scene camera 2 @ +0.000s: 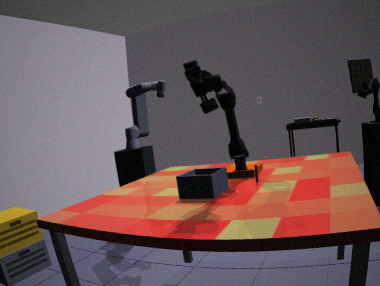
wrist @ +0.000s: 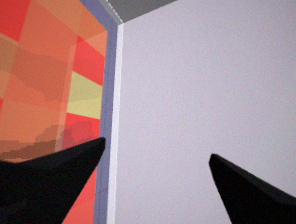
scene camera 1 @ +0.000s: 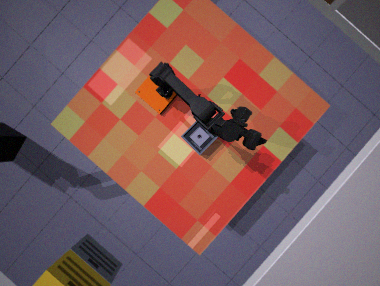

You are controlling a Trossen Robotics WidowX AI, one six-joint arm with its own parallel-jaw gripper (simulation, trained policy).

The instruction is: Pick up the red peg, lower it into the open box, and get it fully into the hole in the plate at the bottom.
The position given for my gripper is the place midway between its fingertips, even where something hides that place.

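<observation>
Scene camera 2 lets me see my gripper (scene camera 2: 205,94) and a dark box (scene camera 2: 204,183). From the wrist I can see my gripper (wrist: 157,150), but the dark box is out of frame in the wrist view. Scene camera 1 shows me my gripper (scene camera 1: 258,137) as well.
</observation>
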